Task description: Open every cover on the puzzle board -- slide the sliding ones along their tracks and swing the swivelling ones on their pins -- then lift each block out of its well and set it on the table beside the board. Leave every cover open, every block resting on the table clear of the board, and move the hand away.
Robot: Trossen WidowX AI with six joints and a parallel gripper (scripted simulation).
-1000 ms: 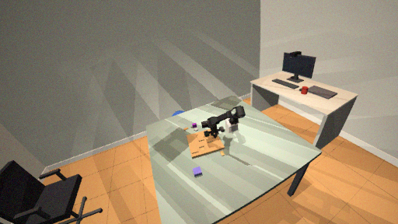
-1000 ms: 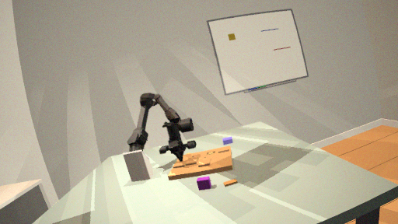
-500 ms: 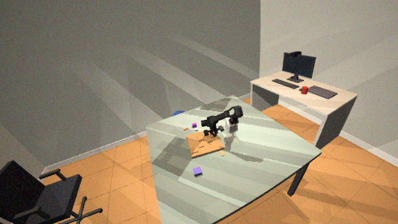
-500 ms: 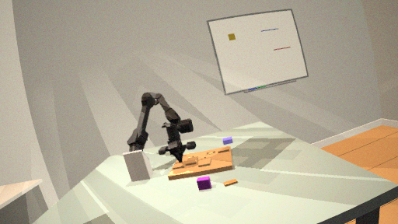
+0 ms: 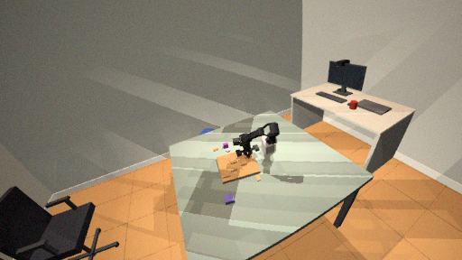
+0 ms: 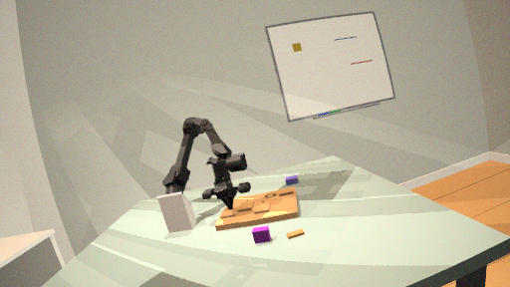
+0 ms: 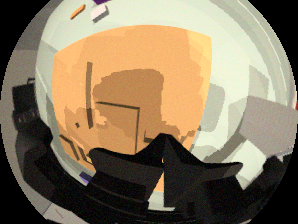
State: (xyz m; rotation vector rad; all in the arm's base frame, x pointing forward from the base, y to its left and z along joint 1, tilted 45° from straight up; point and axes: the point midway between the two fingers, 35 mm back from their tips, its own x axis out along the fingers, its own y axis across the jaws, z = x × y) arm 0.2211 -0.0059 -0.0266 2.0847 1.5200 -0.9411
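Now: gripper tip 11 cm short of the wooden puzzle board. Round my gripper tip: violet block 32 cm ahead, 24 cm to the left, 1 cm below; then small yellow piece 20 cm to the left, 6 cm ahead, 2 cm below.
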